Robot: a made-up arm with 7 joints. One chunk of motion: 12 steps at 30 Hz.
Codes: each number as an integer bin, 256 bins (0 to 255) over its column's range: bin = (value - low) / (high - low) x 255, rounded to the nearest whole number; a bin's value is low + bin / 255 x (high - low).
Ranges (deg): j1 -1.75..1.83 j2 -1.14..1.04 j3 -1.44..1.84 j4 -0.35..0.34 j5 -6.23..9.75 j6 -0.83..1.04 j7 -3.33..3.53
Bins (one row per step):
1: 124 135 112 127 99 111 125
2: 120 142 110 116 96 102 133
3: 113 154 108 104 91 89 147
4: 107 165 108 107 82 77 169
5: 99 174 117 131 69 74 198
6: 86 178 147 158 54 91 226
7: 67 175 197 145 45 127 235
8: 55 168 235 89 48 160 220
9: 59 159 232 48 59 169 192
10: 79 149 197 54 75 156 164
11: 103 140 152 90 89 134 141
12: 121 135 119 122 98 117 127
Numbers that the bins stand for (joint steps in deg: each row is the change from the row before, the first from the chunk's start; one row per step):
1: -0.009 0.014 0.001 -0.006 -0.026 -0.016 0.033
2: -0.065 0.074 -0.025 -0.036 -0.214 -0.082 0.248
3: -0.164 0.177 -0.051 -0.069 -0.527 -0.177 0.625
4: -0.248 0.271 -0.051 -0.060 -1.091 -0.265 1.216
5: -0.360 0.348 0.065 0.004 -1.906 -0.287 1.997
6: -0.543 0.382 0.451 0.078 -2.846 -0.163 2.750
7: -0.809 0.356 1.094 0.042 -3.410 0.101 2.992
8: -0.978 0.296 1.583 -0.109 -3.222 0.343 2.588
9: -0.922 0.219 1.544 -0.220 -2.533 0.409 1.835
10: -0.641 0.134 1.094 -0.204 -1.530 0.314 1.082
11: -0.304 0.057 0.515 -0.106 -0.653 0.153 0.463
12: -0.051 0.014 0.091 -0.020 -0.089 0.028 0.087

